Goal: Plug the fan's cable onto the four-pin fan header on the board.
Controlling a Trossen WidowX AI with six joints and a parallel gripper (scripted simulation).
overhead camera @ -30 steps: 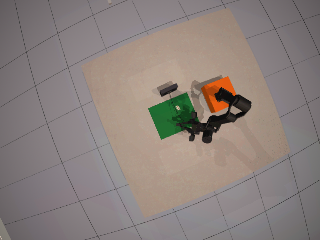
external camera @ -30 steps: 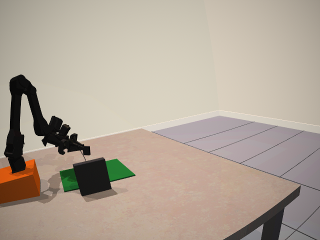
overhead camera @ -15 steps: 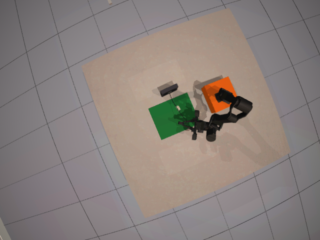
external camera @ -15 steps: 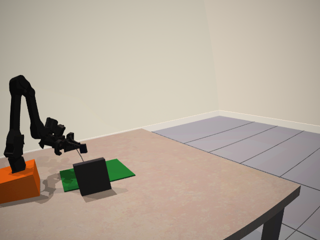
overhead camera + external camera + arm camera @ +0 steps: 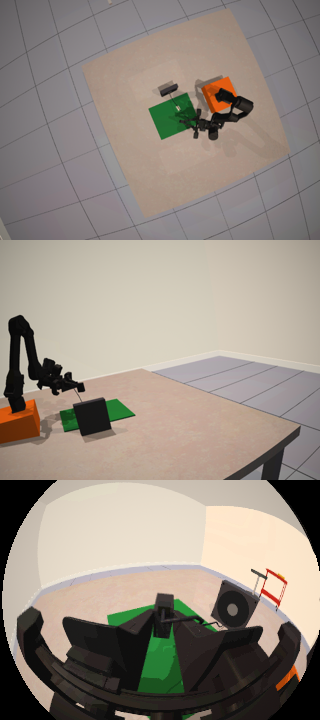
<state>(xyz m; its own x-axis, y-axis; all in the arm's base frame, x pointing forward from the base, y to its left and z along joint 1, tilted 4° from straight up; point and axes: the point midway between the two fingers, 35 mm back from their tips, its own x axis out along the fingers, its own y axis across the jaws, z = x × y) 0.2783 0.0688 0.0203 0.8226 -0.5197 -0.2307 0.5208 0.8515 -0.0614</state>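
My gripper tip is 10 mm short of the dark plug, 10 mm to the left of it and 10 mm above it. Also, from my gripper tip: white four-pin header: 20 mm behind, 100 mm to the right, 120 mm below; black fan: 230 mm to the right, 70 mm below; green board: 30 mm ahead, 60 mm to the right, 140 mm below.
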